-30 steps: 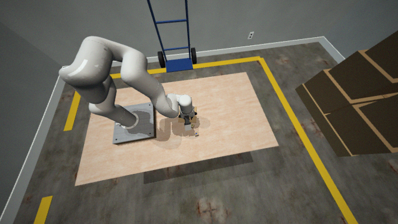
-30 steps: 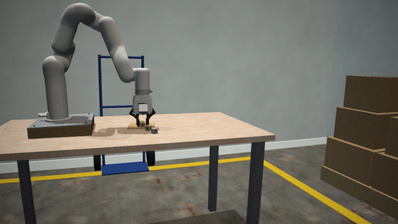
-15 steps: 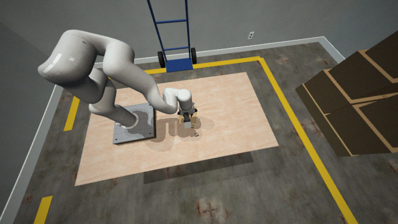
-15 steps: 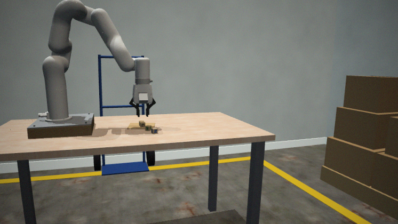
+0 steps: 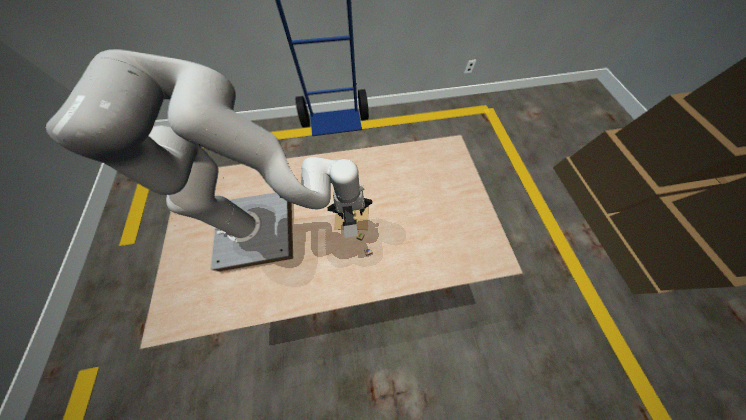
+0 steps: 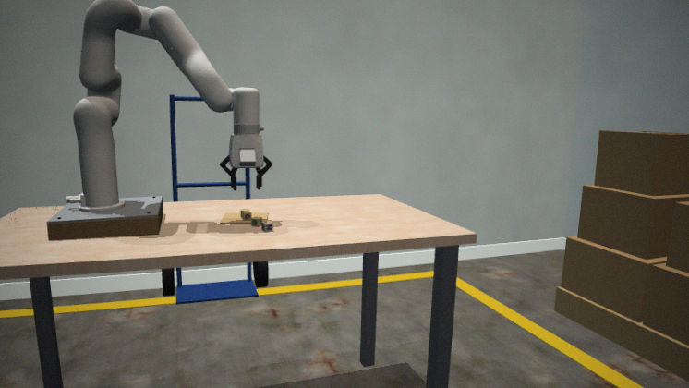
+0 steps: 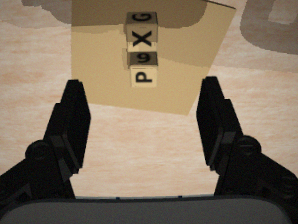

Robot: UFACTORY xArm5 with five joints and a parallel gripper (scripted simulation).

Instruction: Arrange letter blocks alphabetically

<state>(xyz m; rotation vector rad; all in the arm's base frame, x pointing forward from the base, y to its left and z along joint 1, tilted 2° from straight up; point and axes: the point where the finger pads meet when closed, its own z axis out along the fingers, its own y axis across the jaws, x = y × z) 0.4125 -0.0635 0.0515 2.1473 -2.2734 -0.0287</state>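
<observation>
The block is 10 cm below my hand. From my hand the other things lie so: tan mat 4 cm to the left, 11 cm below.
</observation>
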